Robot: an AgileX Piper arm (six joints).
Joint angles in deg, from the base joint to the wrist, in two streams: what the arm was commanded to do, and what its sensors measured. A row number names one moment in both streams.
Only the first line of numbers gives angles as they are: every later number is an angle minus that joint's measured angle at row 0.
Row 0, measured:
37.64, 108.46, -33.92, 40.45, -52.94, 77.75
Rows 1 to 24, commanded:
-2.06, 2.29, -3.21, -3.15, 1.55, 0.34
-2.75, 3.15, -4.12, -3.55, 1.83, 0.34
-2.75, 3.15, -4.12, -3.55, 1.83, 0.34
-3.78, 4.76, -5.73, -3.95, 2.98, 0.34
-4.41, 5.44, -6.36, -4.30, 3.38, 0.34
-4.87, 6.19, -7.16, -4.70, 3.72, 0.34
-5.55, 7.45, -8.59, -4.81, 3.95, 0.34
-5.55, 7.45, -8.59, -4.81, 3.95, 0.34
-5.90, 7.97, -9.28, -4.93, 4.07, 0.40
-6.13, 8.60, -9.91, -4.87, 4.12, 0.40
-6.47, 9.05, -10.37, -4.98, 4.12, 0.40
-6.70, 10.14, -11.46, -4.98, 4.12, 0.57
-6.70, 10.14, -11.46, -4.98, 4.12, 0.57
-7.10, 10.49, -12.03, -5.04, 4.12, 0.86
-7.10, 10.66, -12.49, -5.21, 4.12, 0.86
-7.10, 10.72, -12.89, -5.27, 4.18, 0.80
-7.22, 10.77, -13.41, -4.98, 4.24, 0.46
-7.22, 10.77, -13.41, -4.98, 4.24, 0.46
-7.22, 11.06, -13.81, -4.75, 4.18, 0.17
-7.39, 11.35, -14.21, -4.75, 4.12, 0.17
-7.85, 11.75, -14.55, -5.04, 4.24, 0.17
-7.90, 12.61, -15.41, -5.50, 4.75, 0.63
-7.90, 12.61, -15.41, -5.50, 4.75, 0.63
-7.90, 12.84, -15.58, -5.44, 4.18, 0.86
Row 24, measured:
-7.33, 12.03, -14.38, -4.75, 4.87, 0.29
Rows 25 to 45, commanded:
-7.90, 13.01, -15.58, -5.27, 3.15, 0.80
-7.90, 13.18, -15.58, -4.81, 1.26, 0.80
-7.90, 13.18, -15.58, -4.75, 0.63, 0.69
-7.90, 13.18, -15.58, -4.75, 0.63, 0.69
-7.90, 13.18, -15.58, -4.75, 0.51, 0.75
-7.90, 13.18, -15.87, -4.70, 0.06, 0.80
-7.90, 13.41, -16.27, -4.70, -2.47, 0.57
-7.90, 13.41, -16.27, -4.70, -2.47, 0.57
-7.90, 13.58, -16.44, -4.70, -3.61, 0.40
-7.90, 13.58, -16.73, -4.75, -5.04, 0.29
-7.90, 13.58, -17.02, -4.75, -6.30, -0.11
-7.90, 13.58, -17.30, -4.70, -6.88, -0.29
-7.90, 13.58, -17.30, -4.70, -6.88, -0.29
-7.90, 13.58, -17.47, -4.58, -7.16, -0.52
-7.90, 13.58, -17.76, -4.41, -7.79, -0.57
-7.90, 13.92, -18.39, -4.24, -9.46, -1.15
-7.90, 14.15, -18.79, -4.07, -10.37, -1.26
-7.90, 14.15, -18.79, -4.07, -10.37, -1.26
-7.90, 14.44, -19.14, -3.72, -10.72, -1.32
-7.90, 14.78, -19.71, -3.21, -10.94, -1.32
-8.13, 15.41, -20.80, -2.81, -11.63, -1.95
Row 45, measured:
-6.93, 15.53, -16.61, -3.04, -0.29, -0.23
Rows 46 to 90, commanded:
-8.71, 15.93, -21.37, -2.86, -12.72, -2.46
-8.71, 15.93, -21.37, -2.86, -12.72, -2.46
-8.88, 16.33, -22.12, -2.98, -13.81, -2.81
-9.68, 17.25, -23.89, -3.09, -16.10, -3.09
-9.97, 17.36, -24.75, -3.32, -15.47, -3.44
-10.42, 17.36, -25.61, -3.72, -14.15, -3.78
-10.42, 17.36, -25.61, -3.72, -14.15, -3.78
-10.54, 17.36, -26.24, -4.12, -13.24, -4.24
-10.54, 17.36, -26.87, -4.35, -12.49, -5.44
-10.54, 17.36, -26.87, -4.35, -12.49, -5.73
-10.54, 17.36, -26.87, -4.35, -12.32, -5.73
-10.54, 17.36, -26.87, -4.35, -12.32, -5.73
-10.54, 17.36, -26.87, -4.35, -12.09, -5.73
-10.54, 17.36, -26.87, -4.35, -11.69, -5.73
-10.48, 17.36, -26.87, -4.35, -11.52, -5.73
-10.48, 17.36, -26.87, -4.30, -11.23, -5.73
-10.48, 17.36, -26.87, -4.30, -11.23, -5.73
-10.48, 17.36, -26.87, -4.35, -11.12, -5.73
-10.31, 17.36, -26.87, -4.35, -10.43, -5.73
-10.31, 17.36, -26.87, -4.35, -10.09, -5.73
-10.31, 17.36, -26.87, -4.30, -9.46, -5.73
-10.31, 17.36, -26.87, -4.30, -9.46, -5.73
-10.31, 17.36, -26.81, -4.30, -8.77, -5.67
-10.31, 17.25, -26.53, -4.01, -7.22, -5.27
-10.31, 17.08, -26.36, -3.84, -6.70, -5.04
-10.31, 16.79, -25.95, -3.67, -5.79, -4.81
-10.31, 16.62, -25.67, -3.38, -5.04, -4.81
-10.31, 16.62, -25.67, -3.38, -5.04, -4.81
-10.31, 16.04, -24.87, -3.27, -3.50, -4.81
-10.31, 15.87, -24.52, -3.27, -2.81, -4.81
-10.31, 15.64, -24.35, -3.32, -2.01, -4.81
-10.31, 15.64, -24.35, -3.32, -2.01, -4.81
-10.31, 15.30, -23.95, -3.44, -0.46, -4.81
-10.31, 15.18, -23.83, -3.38, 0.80, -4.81
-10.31, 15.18, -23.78, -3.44, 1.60, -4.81
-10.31, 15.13, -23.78, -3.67, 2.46, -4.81
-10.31, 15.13, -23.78, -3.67, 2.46, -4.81
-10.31, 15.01, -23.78, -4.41, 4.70, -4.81
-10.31, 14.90, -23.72, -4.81, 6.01, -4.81
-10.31, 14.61, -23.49, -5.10, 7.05, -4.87
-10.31, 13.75, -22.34, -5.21, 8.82, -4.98
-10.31, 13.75, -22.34, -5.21, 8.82, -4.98
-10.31, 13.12, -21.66, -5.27, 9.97, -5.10
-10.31, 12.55, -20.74, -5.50, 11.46, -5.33
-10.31, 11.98, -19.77, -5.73, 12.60, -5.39
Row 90, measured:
-9.51, 13.52, -19.82, -1.78, 12.78, -4.53
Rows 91 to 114, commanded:
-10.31, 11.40, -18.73, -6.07, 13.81, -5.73
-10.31, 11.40, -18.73, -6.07, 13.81, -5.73
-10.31, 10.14, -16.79, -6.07, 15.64, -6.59
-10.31, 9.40, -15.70, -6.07, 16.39, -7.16
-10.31, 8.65, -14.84, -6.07, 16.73, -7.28
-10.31, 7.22, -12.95, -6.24, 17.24, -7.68
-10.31, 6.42, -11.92, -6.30, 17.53, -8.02
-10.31, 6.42, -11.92, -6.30, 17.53, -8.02
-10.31, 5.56, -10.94, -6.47, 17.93, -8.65
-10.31, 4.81, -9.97, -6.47, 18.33, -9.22
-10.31, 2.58, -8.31, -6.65, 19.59, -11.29
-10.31, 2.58, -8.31, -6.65, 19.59, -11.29
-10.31, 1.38, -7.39, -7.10, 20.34, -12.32
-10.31, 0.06, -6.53, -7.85, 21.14, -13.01
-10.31, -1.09, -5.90, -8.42, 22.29, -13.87
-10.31, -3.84, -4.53, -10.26, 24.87, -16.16
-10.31, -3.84, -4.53, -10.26, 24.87, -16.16
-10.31, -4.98, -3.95, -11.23, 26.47, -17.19
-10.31, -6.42, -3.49, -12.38, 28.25, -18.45
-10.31, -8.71, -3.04, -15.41, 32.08, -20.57
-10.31, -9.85, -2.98, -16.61, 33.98, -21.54
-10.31, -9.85, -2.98, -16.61, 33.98, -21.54
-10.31, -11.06, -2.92, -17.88, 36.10, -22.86
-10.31, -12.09, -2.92, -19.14, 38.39, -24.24
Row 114, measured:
-10.02, -8.99, -3.26, -15.01, 32.54, -19.88
